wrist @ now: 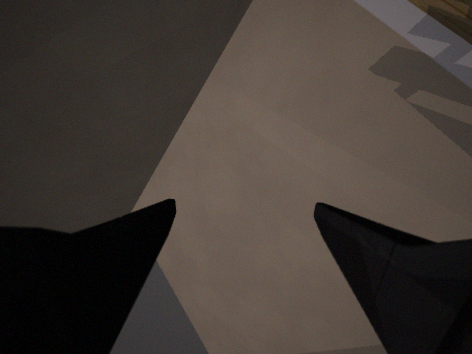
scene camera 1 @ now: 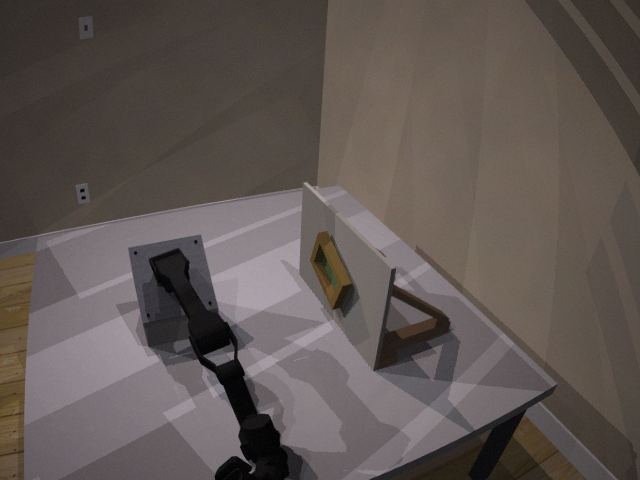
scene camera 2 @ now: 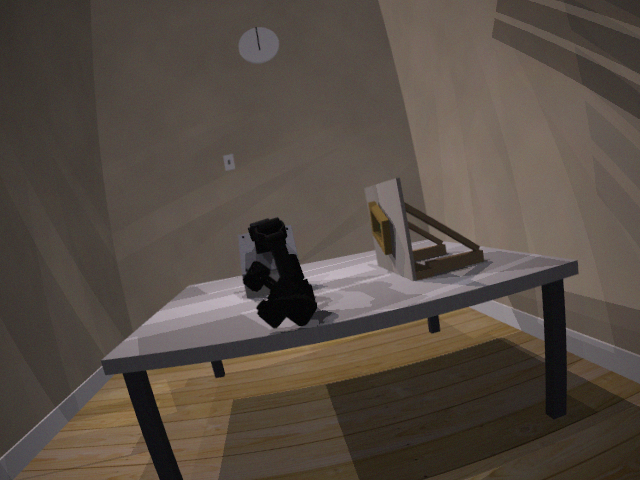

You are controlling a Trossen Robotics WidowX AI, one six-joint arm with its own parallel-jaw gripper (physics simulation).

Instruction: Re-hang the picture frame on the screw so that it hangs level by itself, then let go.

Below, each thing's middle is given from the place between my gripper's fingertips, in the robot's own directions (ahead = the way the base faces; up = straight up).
Labels:
I see the picture frame point(scene camera 1: 328, 266) 42 cm ahead of my hand, 58 cm to the left of it and 4 cm above it. The rest, counted from my hand: upright white board point(scene camera 2: 388, 195): 44 cm ahead, 58 cm to the left, 4 cm above.

